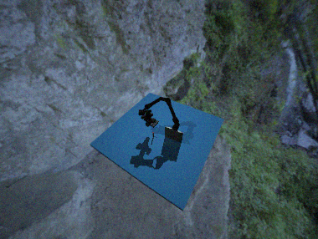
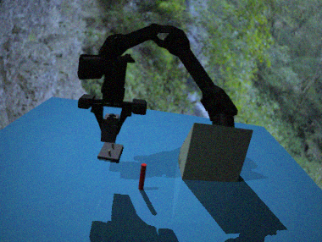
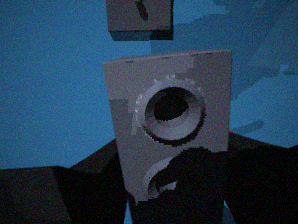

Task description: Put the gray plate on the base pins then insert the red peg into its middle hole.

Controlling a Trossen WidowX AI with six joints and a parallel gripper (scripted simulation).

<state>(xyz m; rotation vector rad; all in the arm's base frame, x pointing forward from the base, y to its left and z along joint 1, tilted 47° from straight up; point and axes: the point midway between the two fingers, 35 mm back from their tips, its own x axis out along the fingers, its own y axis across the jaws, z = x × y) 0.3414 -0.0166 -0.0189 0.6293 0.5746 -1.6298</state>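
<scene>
The red peg is 100 mm behind my gripper tip, 80 mm to the left of it and 90 mm below it. Round my gripper tip: gray plate 30 mm above.
</scene>
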